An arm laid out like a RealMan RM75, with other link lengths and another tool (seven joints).
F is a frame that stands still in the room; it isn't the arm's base.
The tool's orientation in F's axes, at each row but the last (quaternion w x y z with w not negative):
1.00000, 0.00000, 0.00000, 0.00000
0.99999, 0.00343, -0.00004, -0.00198
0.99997, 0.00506, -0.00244, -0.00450
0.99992, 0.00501, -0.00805, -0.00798
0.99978, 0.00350, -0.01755, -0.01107
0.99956, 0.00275, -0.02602, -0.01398
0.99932, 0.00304, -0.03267, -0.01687
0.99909, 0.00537, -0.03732, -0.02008
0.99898, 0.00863, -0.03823, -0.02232
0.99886, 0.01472, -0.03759, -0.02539
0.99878, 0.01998, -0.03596, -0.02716
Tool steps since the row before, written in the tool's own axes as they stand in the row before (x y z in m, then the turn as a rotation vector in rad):
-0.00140, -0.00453, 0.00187, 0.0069, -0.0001, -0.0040
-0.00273, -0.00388, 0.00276, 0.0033, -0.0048, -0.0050
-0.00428, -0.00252, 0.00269, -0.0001, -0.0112, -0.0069
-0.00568, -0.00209, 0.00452, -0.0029, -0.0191, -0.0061
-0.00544, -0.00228, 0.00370, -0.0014, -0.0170, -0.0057
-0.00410, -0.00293, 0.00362, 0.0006, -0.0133, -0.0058
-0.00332, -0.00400, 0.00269, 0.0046, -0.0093, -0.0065
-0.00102, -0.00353, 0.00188, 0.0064, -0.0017, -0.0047
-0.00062, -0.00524, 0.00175, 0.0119, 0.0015, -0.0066
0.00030, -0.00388, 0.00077, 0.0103, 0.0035, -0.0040
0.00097, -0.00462, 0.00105, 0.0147, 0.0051, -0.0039
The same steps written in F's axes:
-0.00140, -0.00453, 0.00187, 0.0069, -0.0001, -0.0040
-0.00275, -0.00389, 0.00273, 0.0033, -0.0048, -0.0050
-0.00432, -0.00251, 0.00264, -0.0002, -0.0111, -0.0070
-0.00578, -0.00204, 0.00441, -0.0031, -0.0190, -0.0063
-0.00562, -0.00218, 0.00349, -0.0016, -0.0169, -0.0059
-0.00436, -0.00283, 0.00338, 0.0005, -0.0133, -0.0058
-0.00362, -0.00390, 0.00244, 0.0047, -0.0094, -0.0063
-0.00130, -0.00350, 0.00176, 0.0067, -0.0019, -0.0042
-0.00098, -0.00523, 0.00160, 0.0124, 0.0011, -0.0056
0.00005, -0.00391, 0.00067, 0.0107, 0.0031, -0.0031
0.00065, -0.00470, 0.00092, 0.0152, 0.0044, -0.0026

